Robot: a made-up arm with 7 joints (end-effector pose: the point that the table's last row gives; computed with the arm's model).
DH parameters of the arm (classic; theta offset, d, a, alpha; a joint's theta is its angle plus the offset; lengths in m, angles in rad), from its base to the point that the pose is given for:
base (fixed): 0 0 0 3.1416
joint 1: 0 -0.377 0 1.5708
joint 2: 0 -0.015 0 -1.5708
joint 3: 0 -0.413 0 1.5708
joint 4: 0 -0.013 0 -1.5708
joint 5: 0 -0.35 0 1.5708
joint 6: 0 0 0 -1.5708
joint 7: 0 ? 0 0
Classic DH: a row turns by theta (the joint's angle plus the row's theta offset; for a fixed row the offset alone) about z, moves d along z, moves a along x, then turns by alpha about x.
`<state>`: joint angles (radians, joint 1 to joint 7).
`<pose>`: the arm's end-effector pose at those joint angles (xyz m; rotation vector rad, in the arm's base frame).
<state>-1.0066 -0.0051 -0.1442 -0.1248 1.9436 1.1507 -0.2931</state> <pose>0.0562 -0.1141 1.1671 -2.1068 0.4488 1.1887</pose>
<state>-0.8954 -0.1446 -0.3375 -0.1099 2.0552 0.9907 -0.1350</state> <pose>-0.0151 -0.1952 1.1645 -2.1640 0.6125 1.0449</pose>
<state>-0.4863 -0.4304 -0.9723 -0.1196 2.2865 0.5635 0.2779</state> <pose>-0.2601 -0.2579 1.1257 -2.2243 1.1237 0.4783</pose>
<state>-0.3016 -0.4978 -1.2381 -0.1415 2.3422 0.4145 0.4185</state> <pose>-0.3412 -0.2168 1.1112 -2.2035 1.3083 0.2259</pose>
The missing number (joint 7, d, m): -0.083
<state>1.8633 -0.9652 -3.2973 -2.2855 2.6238 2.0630 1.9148</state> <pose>0.0690 0.0089 0.6194 0.5859 0.2078 -2.7664</pose>
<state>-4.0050 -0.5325 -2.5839 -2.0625 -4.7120 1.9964 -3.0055</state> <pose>-0.1376 -0.0269 0.7481 0.6068 -2.0113 -1.4052</pose>
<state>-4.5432 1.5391 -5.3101 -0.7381 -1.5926 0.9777 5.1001</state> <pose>0.1163 -0.7316 0.5039 -0.9884 -0.5463 0.7361</pose>
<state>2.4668 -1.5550 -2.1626 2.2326 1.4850 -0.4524 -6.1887</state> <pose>0.2804 -0.0980 0.1723 -0.6753 -0.2765 -1.2740</pose>
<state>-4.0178 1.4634 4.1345 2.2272 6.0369 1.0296 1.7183</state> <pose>0.0946 -0.2114 0.5395 1.6592 0.4219 -1.1424</pose>
